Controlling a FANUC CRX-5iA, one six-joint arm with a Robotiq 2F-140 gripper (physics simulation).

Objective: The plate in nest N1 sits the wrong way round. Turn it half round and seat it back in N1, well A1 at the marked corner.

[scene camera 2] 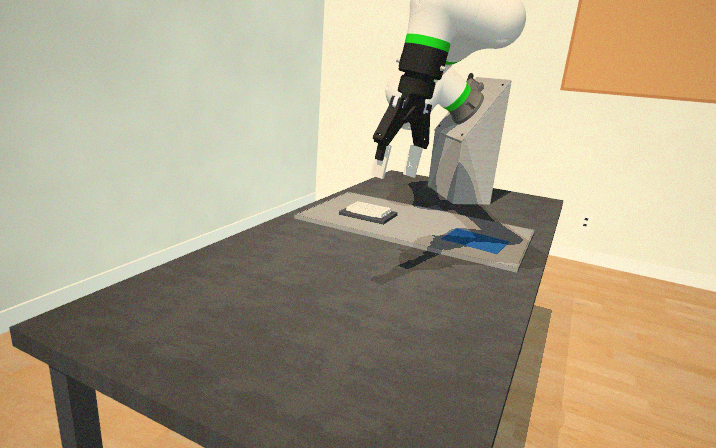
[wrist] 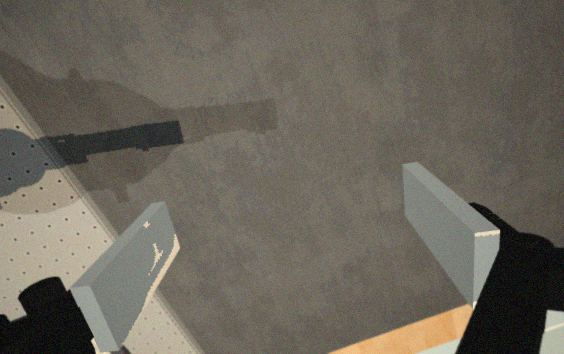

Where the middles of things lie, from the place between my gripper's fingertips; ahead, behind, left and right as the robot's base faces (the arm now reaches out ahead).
I see the blue rectangle (scene camera 2: 482,242) 38 cm behind my hand, 16 cm to the left of it and 24 cm below it.
